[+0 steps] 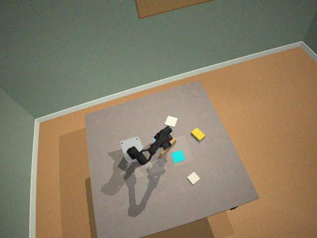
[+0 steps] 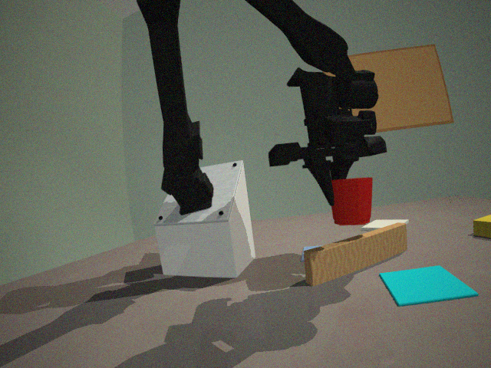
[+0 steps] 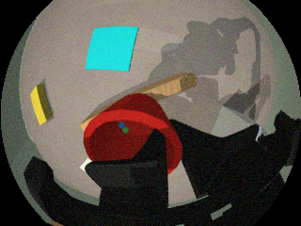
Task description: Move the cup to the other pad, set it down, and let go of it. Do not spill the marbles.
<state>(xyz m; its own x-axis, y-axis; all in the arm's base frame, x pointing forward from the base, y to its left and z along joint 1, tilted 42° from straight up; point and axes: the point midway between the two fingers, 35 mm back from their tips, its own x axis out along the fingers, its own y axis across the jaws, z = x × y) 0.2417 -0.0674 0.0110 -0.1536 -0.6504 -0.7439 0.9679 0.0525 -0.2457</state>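
Now: the green marble 4 cm ahead of my gripper tip, 2 cm to the left of it and 2 cm below it. Round my gripper tip: light blue pad 12 cm below, 10 cm to the left, 1 cm behind; then wooden bar 9 cm below, 4 cm ahead; then red cup 3 cm ahead.
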